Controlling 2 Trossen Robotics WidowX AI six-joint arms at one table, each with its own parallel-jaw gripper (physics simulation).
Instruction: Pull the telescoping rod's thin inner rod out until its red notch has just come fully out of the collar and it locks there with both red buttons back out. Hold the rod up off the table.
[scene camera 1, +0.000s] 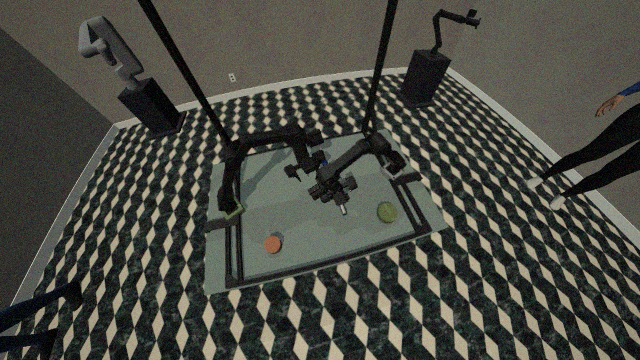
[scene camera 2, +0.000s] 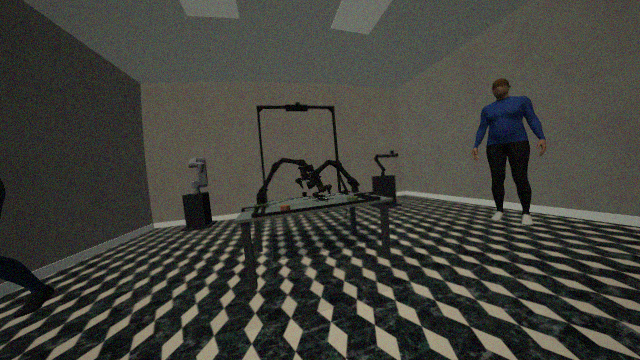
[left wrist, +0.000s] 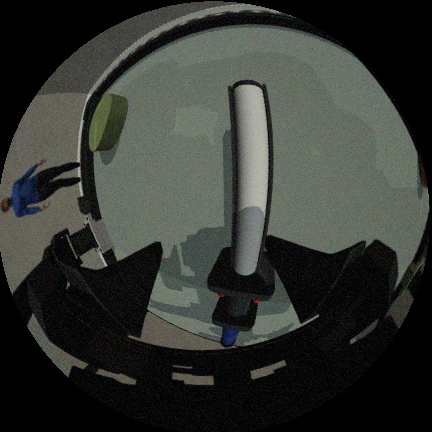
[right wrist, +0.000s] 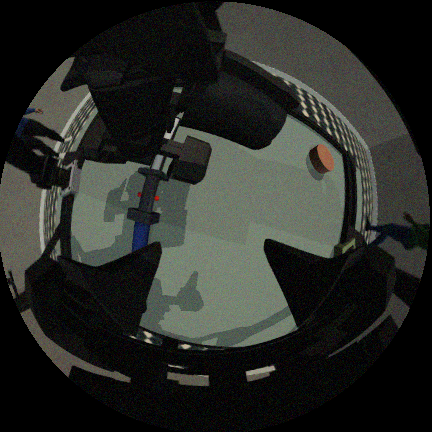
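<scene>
The telescoping rod has a long white section with dark side strips, a black collar and a blue section. Its white end shows in scene camera 1. Two red buttons show at the collar in both wrist views. The rod's shadow lies close beside it; whether it touches the table is unclear. I see no red notch. My left gripper is open above the rod, its fingers on either side of the collar area, not holding it. My right gripper is open and empty, beside the blue section.
A green disc lies on the table at the picture's right in scene camera 1. An orange disc lies near the front left. Dark rails border the table. The two arms stand close together over the middle.
</scene>
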